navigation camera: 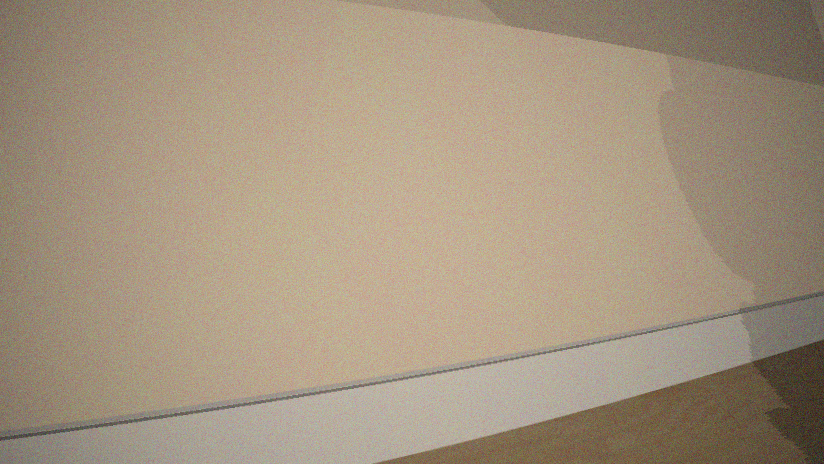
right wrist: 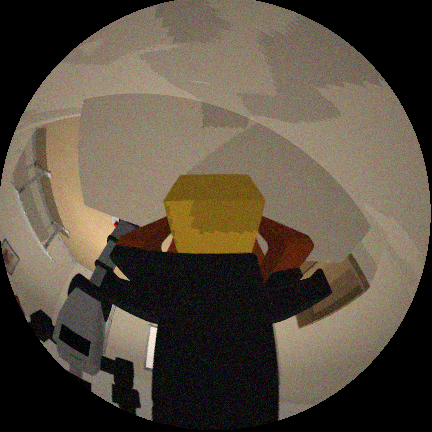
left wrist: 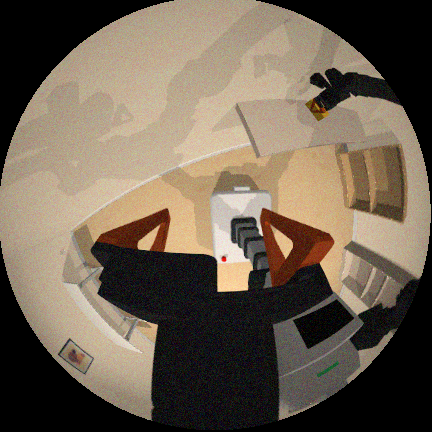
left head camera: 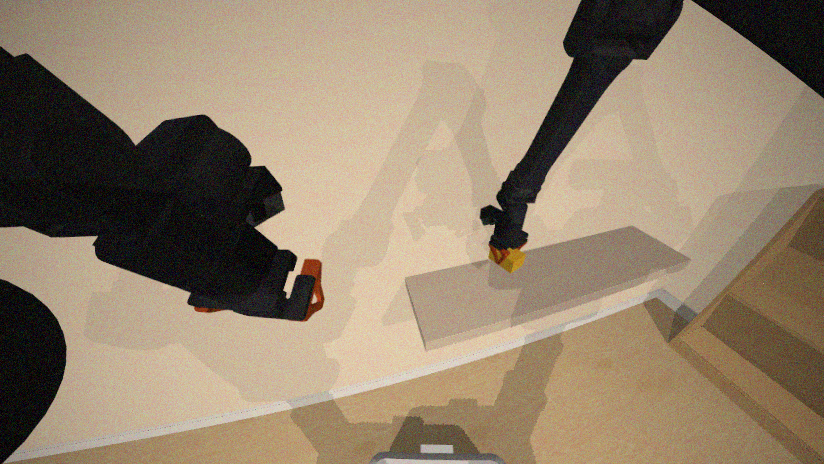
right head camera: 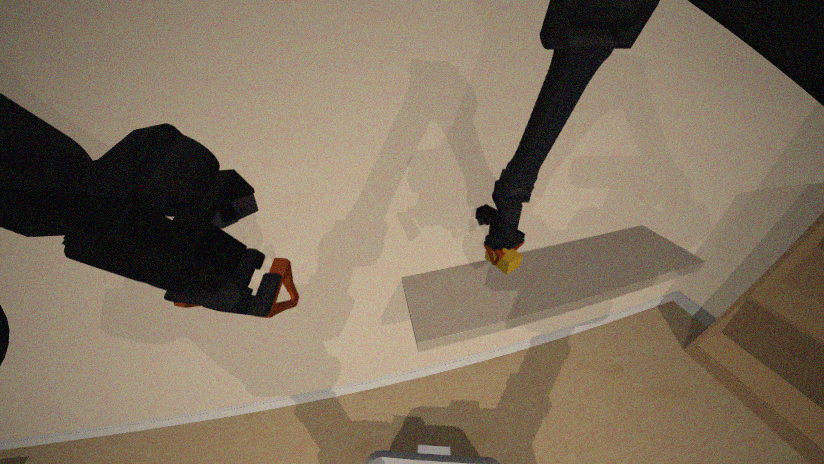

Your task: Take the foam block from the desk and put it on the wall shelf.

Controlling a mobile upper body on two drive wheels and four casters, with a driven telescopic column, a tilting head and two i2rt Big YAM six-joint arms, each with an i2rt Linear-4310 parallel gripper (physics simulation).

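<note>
The yellow foam block point(left head camera: 512, 261) point(right head camera: 508, 261) point(left wrist: 320, 115) point(right wrist: 214, 225) is between the orange fingers of my right gripper point(left head camera: 501, 253) point(right head camera: 497, 254), which is shut on it. In both head views it shows over the wall-side long edge of the grey-brown wall shelf point(left head camera: 582, 270) point(right head camera: 582, 270) point(left wrist: 275, 125) point(right wrist: 130, 145), left of the shelf's middle. A shadow falls on the shelf beside it. Whether the block touches the shelf cannot be told. My left gripper point(left head camera: 259, 307) point(right head camera: 235, 300) point(left wrist: 214, 212) is open and empty, left of the shelf. The desk cannot be made out.
A wooden shelf unit point(left head camera: 743, 377) point(right head camera: 749, 368) stands at the right of the wall shelf. The robot's white base point(left wrist: 217, 225) is on the floor in the left wrist view. A white baseboard point(navigation camera: 518, 397) runs along the foot of the wall. A framed picture point(left wrist: 76, 356) hangs on another wall.
</note>
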